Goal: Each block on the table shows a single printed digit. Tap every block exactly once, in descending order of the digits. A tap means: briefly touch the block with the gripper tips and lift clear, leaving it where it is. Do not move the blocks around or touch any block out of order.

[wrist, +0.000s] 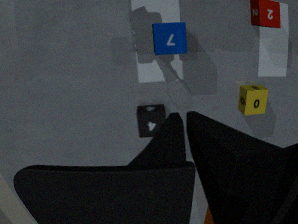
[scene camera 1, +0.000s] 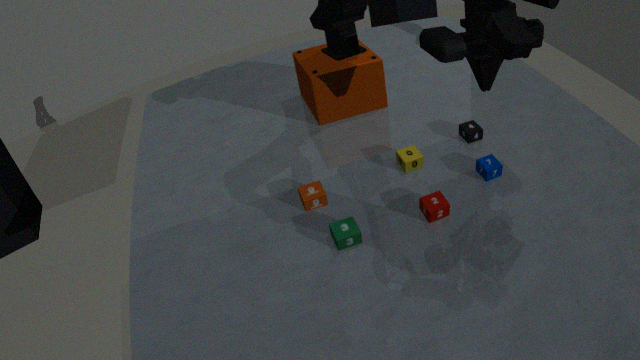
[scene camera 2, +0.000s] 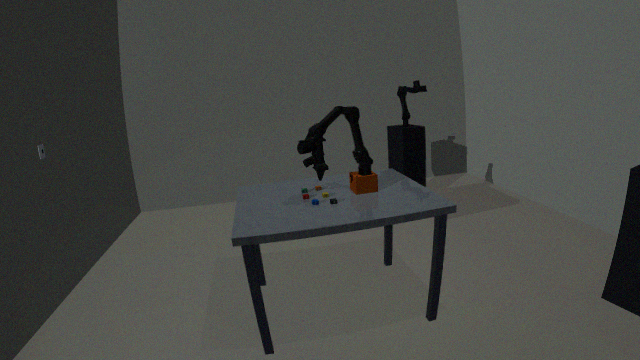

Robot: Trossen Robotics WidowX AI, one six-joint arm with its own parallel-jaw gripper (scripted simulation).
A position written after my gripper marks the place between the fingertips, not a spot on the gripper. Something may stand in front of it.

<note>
My gripper [scene camera 1: 484, 89] is shut and holds nothing. Further things: a yellow block [wrist: 252, 99], a blue block [wrist: 167, 37], a black block [wrist: 150, 118] and a green block [scene camera 1: 345, 233].
My gripper also shows in the wrist view [wrist: 182, 120]. The wrist view does not show the green block: it is out of frame.
</note>
